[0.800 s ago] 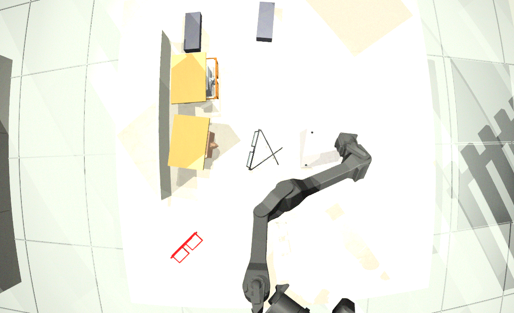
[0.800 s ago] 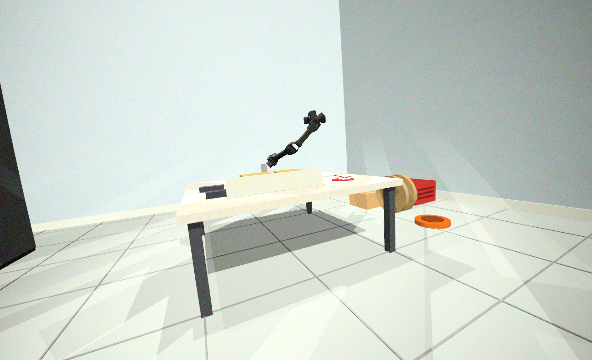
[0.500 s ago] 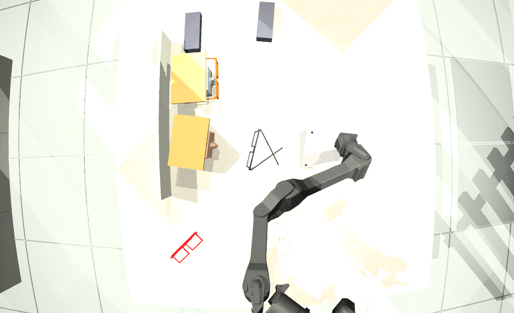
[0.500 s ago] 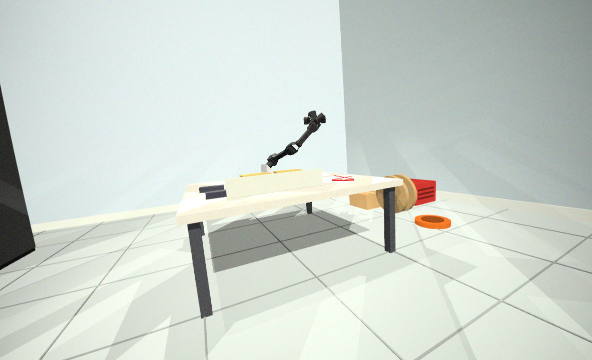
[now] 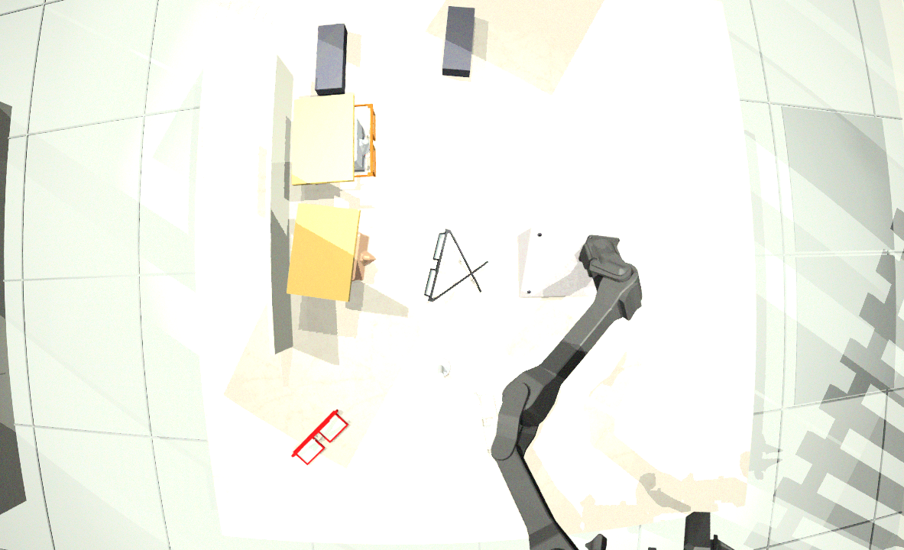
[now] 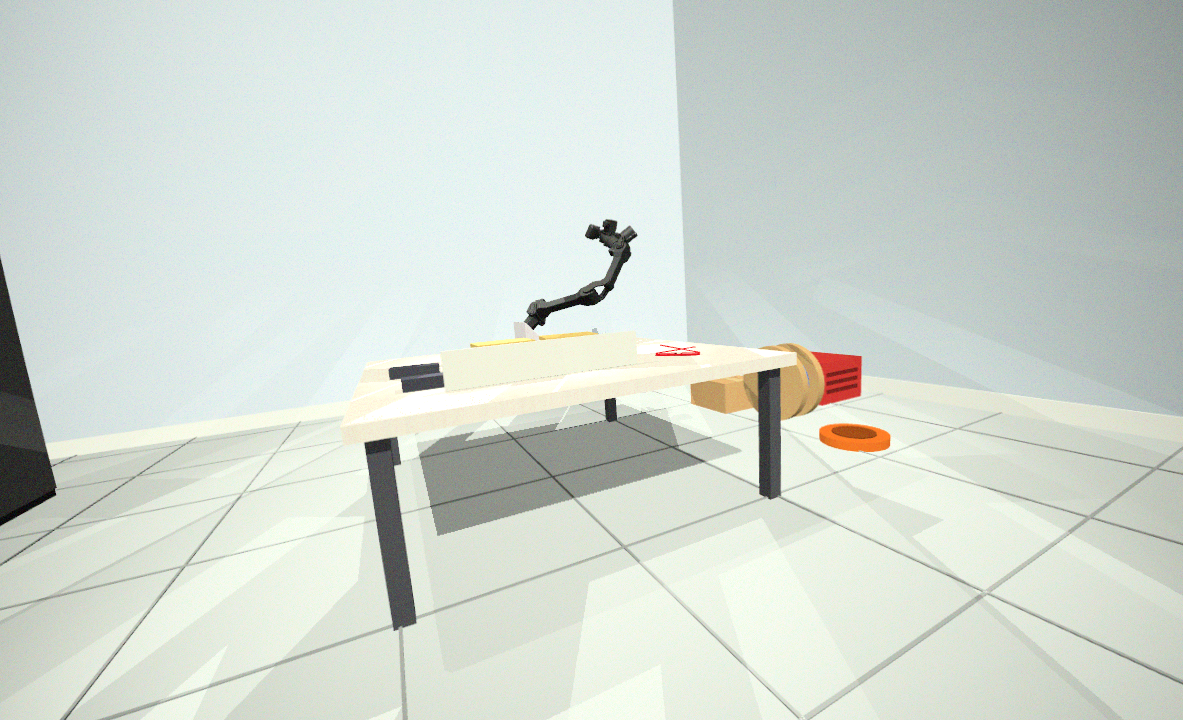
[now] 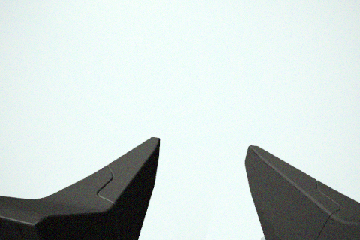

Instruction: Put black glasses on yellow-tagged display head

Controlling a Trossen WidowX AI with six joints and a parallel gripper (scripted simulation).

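My gripper tip is 53 cm above the glasses, 37 cm short of it and 34 cm to the left of it. Round my gripper tip: skin-coloured head: 59 cm ahead, 49 cm below, 35 cm to the right; then small grey cylinder: 52 cm below, 38 cm ahead, 14 cm to the right; then grey head: 61 cm ahead, 57 cm to the right, 49 cm below.
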